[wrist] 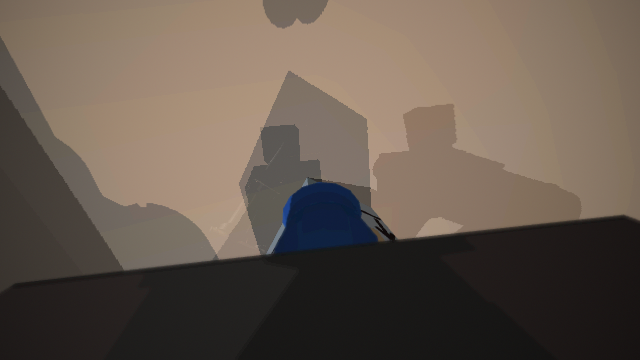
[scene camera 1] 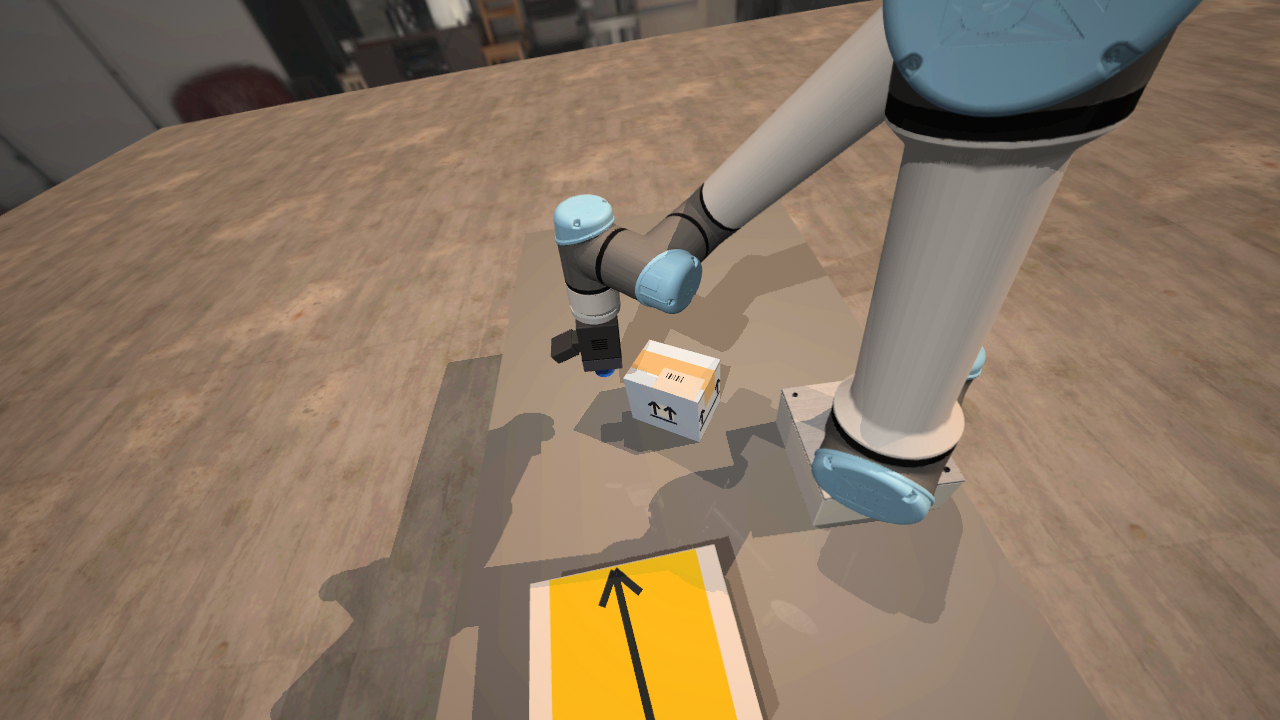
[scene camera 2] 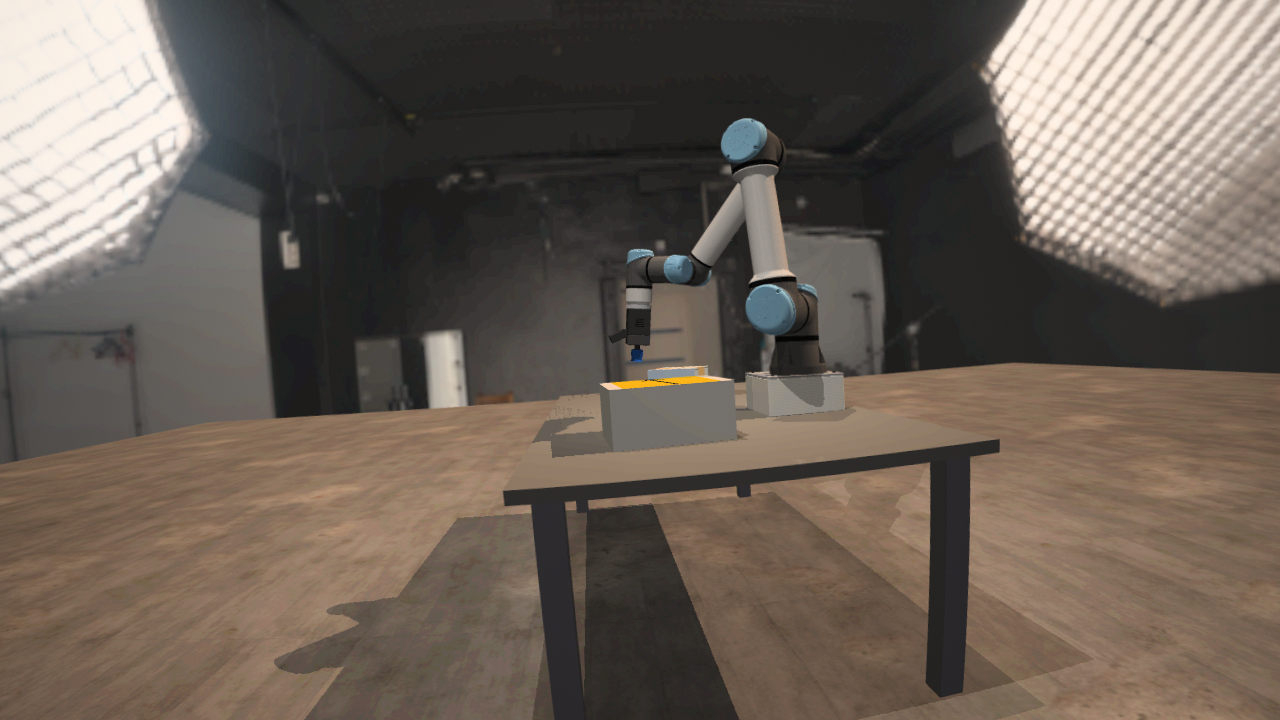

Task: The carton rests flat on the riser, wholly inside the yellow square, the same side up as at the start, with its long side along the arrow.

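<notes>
A white carton (scene camera 1: 662, 407) (scene camera 2: 671, 373) (wrist: 372, 223) with orange tape, a label and black up-arrows stands upright on the table, beyond the riser in scene camera 1. In the wrist view the cup hides most of it. The grey riser (scene camera 1: 538, 644) (scene camera 2: 671, 419) has a yellow square (scene camera 1: 581, 644) (scene camera 2: 698, 380) on top with a black arrow (scene camera 1: 631, 640) pointing towards the carton side. My gripper, a blue suction cup (scene camera 1: 605, 372) (scene camera 2: 636, 355) (wrist: 322, 215), is open and holds nothing. It hangs in the air, higher than the riser top, and appears left of the carton in both scene views.
The robot's pale base block (scene camera 1: 801, 447) (scene camera 2: 794, 394) stands right of the carton and riser on the table (scene camera 1: 572, 501) (scene camera 2: 805, 447). The arm reaches over from the right. A dark bracket (scene camera 1: 563, 345) sticks out beside the tool. Arm and carton shadows fall on the table.
</notes>
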